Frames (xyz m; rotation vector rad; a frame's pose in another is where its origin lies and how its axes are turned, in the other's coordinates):
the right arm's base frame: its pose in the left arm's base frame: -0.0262 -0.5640 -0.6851 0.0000 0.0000 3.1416
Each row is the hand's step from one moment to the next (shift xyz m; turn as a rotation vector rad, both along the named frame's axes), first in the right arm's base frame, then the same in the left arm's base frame.
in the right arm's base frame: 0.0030 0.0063 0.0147 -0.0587 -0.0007 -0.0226
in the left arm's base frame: -0.0030 -0.0063 0.0147 0.0587 0.0007 -0.0226
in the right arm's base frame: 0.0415 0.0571 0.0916 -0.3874 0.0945 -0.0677
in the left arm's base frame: -0.0415 -0.0571 0.0916 0.3874 -0.0945 -0.0677
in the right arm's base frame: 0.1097 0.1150 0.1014 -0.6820 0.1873 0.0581
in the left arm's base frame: -0.1097 -0.1150 0.1014 0.6820 -0.1873 0.0581
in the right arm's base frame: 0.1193 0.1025 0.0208 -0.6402 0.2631 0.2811
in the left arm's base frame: -0.1193 -0.1025 0.0208 0.6402 -0.2631 0.2811
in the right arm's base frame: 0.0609 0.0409 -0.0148 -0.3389 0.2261 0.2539
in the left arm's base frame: -0.0609 -0.0409 -0.0148 0.3389 -0.2261 0.2539
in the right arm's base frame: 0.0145 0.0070 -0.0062 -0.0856 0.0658 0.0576
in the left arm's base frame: -0.0145 -0.0070 -0.0062 0.0856 -0.0658 0.0576
